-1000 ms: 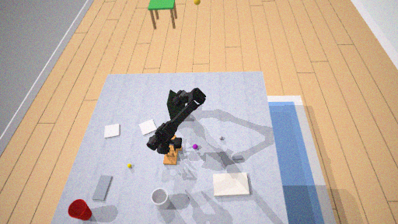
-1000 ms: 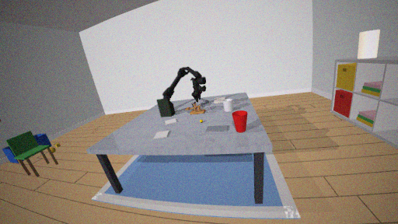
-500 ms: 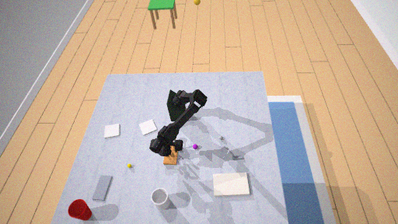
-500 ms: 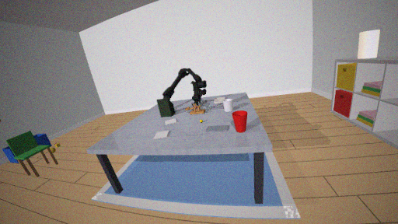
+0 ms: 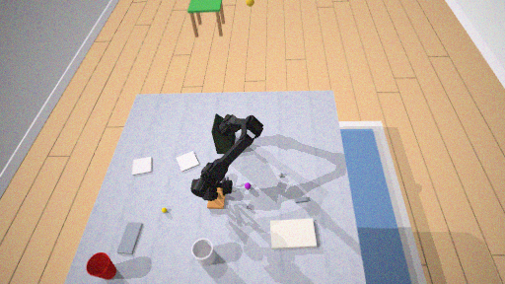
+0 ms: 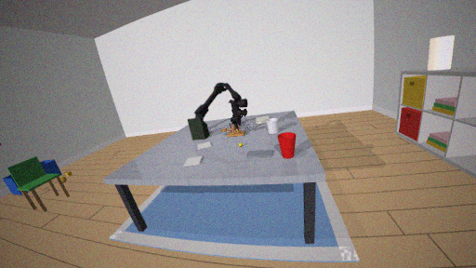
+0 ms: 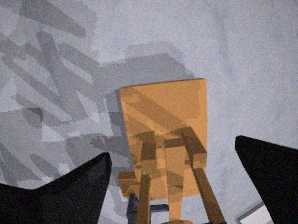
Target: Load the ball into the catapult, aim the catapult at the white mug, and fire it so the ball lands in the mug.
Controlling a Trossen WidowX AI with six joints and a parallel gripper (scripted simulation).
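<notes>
Right now my gripper tip is 16 cm to the right of the purple ball, 7 cm past it and 5 cm above it. From my gripper tip the other things lie so: wooden catapult 6 cm behind, 3 cm to the left, 1 cm below; small yellow ball 26 cm to the right, 5 cm below, 3 cm ahead; white mug 27 cm ahead, 4 cm to the right, 4 cm below.
</notes>
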